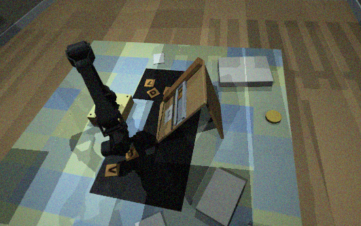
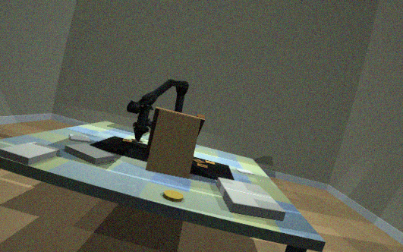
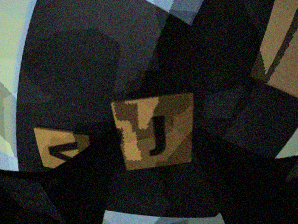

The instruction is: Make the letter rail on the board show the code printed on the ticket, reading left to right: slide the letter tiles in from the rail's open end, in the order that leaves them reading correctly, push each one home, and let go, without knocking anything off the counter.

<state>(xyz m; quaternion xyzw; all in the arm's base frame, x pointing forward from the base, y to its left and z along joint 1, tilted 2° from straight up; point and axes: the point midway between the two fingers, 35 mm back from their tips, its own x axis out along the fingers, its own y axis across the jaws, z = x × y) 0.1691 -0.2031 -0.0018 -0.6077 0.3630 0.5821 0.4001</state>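
Now: the v tile 80 mm to the right of my gripper tip, 70 mm behind it and 30 mm below it. Also, from my gripper tip: white ticket: 200 mm to the left, 130 mm ahead, 50 mm above; j tile: right at my gripper tip; black mat: 210 mm to the left, 30 mm below, 30 mm ahead.
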